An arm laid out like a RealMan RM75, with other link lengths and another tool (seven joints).
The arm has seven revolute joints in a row. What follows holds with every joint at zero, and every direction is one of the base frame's. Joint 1 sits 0.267 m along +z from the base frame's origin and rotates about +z. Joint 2 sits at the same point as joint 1 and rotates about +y. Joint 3 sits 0.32 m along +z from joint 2 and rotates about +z. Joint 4 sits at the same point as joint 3 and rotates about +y. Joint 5 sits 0.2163 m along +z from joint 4 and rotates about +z. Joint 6 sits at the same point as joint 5 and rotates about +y. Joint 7 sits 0.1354 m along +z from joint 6 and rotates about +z. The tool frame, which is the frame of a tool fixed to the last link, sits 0.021 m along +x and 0.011 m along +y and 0.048 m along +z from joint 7; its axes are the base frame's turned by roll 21.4, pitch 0 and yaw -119.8 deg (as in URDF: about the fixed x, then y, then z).
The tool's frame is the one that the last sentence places.
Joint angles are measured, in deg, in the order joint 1, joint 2, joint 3, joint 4, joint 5, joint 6, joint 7. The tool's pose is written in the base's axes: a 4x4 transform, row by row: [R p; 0 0 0 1], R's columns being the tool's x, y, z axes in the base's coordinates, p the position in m. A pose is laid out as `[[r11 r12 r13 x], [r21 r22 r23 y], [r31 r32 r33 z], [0 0 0 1]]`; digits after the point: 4 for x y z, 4 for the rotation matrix.
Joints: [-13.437 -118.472 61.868 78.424 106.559 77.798 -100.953]
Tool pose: [[-0.7973 0.6036 -0.0066 -0.2512], [0.5780 0.7666 0.2796 0.3624], [0.1738 0.2191 -0.9601 0.0359], [0 0 0 1]]
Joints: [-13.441 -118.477 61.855 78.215 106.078 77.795 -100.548]
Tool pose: [[-0.7951 0.6065 0.0002 -0.2506], [0.5821 0.7630 0.2810 0.3622], [0.1703 0.2235 -0.9597 0.0360], [0 0 0 1]]
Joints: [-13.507 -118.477 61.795 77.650 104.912 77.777 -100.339]
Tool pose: [[-0.7972 0.6033 0.0207 -0.2489], [0.5837 0.7615 0.2818 0.3625], [0.1543 0.2367 -0.9592 0.0364], [0 0 0 1]]
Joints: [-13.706 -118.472 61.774 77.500 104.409 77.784 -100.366]
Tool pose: [[-0.7965 0.6038 0.0307 -0.2468], [0.5865 0.7593 0.2822 0.3634], [0.1471 0.2427 -0.9589 0.0368], [0 0 0 1]]
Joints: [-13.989 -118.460 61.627 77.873 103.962 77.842 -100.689]
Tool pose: [[-0.7936 0.6070 0.0407 -0.2428], [0.5913 0.7539 0.2864 0.3650], [0.1432 0.2514 -0.9572 0.0392], [0 0 0 1]]
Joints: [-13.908 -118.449 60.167 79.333 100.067 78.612 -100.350]
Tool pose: [[-0.7782 0.6191 0.1056 -0.2300], [0.6162 0.7203 0.3186 0.3645], [0.1212 0.3130 -0.9420 0.0542], [0 0 0 1]]
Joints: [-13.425 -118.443 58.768 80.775 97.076 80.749 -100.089]
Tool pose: [[-0.7593 0.6319 0.1556 -0.2214], [0.6435 0.6934 0.3242 0.3579], [0.0970 0.3463 -0.9331 0.0658], [0 0 0 1]]
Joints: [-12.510 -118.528 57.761 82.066 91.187 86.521 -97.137]
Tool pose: [[-0.6814 0.6894 0.2458 -0.2054], [0.7308 0.6223 0.2806 0.3363], [0.0405 0.3708 -0.9278 0.0746], [0 0 0 1]]
